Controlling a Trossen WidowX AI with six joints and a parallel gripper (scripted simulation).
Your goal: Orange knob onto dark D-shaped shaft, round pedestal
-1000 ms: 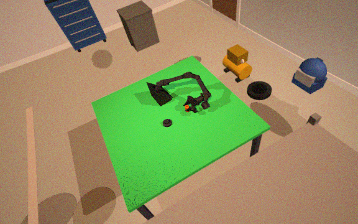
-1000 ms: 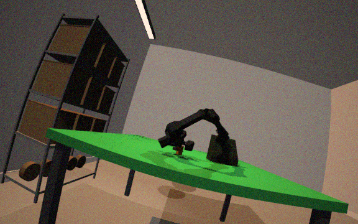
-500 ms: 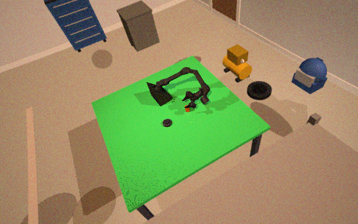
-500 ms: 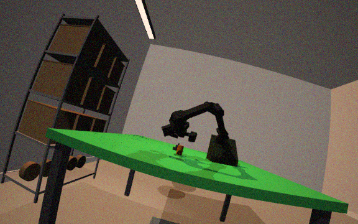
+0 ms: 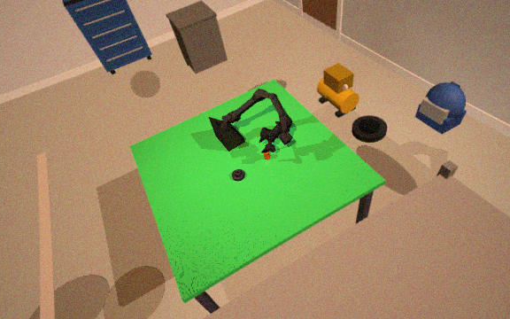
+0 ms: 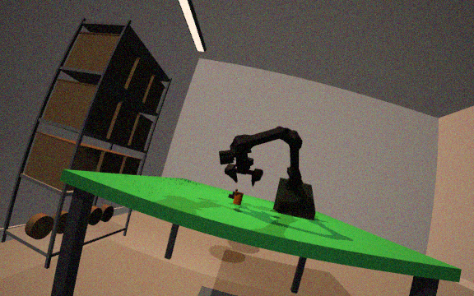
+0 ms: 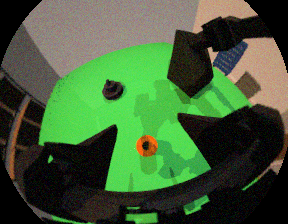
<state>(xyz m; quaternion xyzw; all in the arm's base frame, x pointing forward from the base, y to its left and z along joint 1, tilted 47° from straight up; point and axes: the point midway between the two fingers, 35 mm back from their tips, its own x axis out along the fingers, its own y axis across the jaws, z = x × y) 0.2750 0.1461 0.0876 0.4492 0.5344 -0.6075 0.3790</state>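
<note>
Now: gripper tip 20 mm short of the orange knob, 30 mm to the right of it and 80 mm above it. Also, from my gripper tip: short shaft 40 mm ahead, 210 mm to the right, 80 mm below.
</note>
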